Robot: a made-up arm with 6 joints.
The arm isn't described. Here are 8 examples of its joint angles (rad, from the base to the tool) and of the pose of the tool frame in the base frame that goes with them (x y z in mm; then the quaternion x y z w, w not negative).
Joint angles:
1: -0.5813 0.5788 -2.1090 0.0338 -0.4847 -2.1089
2: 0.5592 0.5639 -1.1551 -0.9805 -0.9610 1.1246
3: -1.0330 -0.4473 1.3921 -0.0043 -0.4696 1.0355
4: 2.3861 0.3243 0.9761 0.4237 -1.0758 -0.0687
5: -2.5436 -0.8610 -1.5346 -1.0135 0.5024 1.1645
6: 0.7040 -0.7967 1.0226 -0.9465 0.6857 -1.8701
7: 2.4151 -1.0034 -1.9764 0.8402 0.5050 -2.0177
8: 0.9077 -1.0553 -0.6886 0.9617 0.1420 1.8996
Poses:
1: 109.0 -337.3 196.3 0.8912 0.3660 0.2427 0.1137
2: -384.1 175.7 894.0 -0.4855 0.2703 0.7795 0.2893
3: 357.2 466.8 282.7 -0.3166 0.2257 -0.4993 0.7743
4: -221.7 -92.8 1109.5 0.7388 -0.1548 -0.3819 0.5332
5: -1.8 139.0 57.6 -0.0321 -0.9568 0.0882 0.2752
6: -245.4 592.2 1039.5 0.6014 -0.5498 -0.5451 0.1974
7: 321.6 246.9 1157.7 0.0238 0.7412 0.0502 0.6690
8: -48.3 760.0 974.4 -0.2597 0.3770 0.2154 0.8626
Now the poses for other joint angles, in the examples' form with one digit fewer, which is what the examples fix.
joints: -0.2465 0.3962 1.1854 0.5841 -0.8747 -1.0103
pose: -63 216 -56 -0.330 -0.723 0.265 0.547
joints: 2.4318 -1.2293 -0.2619 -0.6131 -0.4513 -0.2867
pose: -239 -380 638 0.993 -0.085 -0.085 0.018
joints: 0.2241 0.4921 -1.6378 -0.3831 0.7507 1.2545
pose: 74 -52 888 0.586 0.187 -0.545 0.570
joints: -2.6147 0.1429 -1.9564 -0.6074 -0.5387 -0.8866
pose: 301 248 658 0.025 0.908 0.046 0.417
